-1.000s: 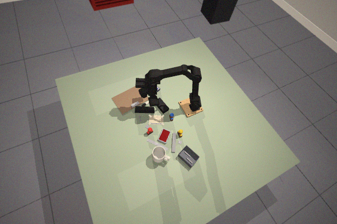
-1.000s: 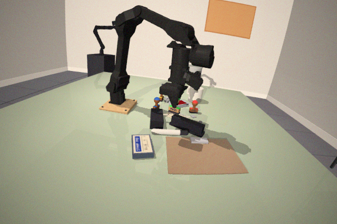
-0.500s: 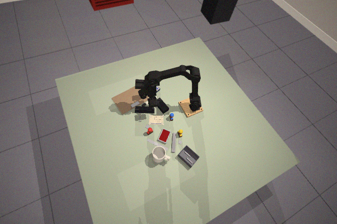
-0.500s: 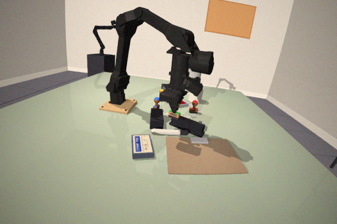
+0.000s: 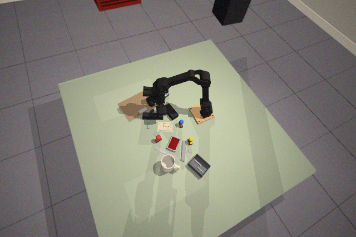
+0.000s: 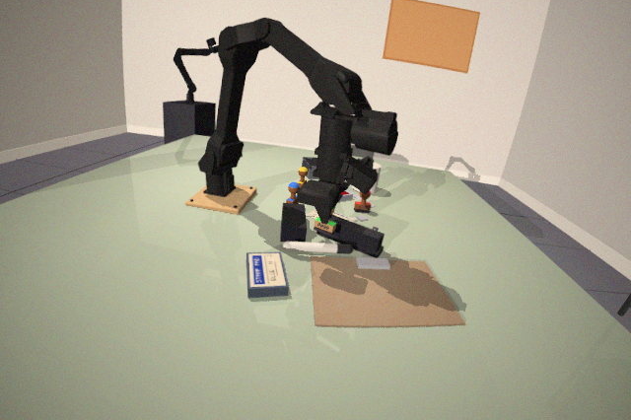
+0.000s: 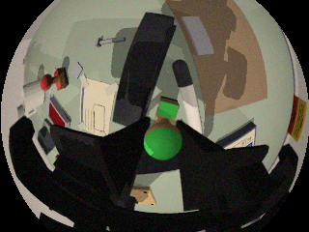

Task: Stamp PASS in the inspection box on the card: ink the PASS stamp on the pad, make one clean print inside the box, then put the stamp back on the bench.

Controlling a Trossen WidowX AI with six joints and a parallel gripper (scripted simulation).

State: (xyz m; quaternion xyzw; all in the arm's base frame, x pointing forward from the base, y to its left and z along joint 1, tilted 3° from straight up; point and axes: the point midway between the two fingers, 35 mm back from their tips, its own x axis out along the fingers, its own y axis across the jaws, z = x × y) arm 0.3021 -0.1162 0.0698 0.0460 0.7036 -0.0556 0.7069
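Now: gripper tip 10 mm above the green-knobbed stamp. From my gripper tip the other things lie so: cream card: 120 mm to the left, 50 mm below; then white marker: 40 mm below, 30 mm to the right, 10 mm ahead; then long black block: 50 mm ahead, 40 mm below, 20 mm to the left.
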